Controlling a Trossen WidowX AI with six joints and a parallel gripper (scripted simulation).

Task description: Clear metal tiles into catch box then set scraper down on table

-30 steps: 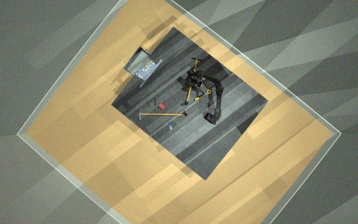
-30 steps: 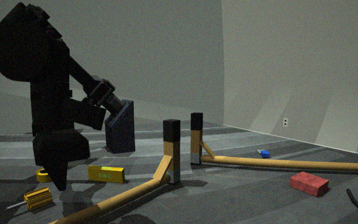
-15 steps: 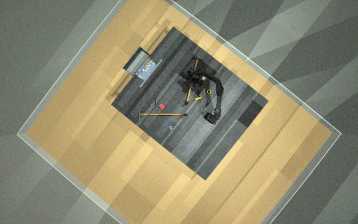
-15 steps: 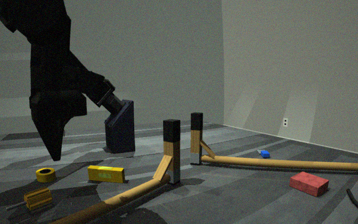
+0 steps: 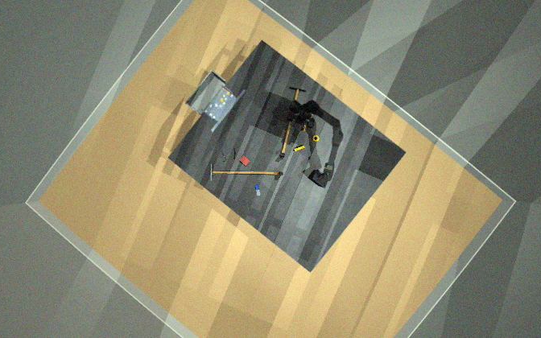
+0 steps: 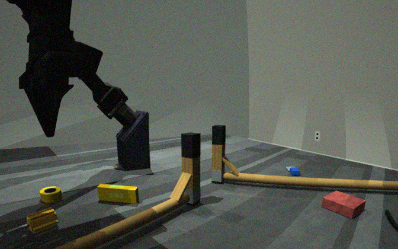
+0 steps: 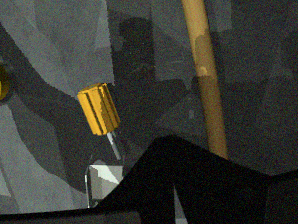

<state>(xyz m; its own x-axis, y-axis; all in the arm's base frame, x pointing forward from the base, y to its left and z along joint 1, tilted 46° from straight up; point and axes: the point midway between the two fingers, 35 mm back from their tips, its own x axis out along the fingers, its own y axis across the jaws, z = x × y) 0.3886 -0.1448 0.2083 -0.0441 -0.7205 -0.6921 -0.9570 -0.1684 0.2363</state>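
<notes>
Right now the scraper is 70 mm ahead of my gripper tip, 10 mm to the right of it and 100 mm below it. The rest, counted from my gripper tip: yellow-handled screwdriver 40 mm behind, 50 mm to the right, 150 mm below; yellow tape ring 180 mm behind, 20 mm to the right, 150 mm below; yellow level 110 mm behind, 120 mm to the left, 140 mm below.
</notes>
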